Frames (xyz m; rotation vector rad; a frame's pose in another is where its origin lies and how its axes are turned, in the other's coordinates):
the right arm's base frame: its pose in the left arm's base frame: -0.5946 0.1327 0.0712 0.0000 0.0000 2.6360
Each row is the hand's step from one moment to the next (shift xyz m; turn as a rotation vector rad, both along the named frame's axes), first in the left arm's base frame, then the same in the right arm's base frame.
Working: the left arm's base frame: its pose in the right arm's base frame: -0.5845 -0.1719 -0.0712 0.0000 0.0000 -2.6360

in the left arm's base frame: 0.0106 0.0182 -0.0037 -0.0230 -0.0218 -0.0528
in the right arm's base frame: -0.0005 -0.0211 -0.0037 0.0096 0.0302 -0.0528
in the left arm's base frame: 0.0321 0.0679 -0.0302 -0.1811 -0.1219 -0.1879
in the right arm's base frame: 0.0048 -0.0750 -0.0302 0.0994 0.1944 -0.1879
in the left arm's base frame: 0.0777 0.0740 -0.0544 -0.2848 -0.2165 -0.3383
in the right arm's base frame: -0.0321 -0.1024 -0.0544 0.1443 0.3273 -0.3383
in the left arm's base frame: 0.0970 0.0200 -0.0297 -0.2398 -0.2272 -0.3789
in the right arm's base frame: -0.0752 -0.0645 -0.0297 0.0998 0.3149 -0.3789
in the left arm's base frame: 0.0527 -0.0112 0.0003 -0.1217 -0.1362 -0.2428
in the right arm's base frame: -0.0515 -0.0157 0.0003 0.0405 0.1781 -0.2428
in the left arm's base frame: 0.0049 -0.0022 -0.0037 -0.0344 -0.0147 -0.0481
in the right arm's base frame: -0.0054 -0.0004 -0.0037 0.0230 0.0295 -0.0481
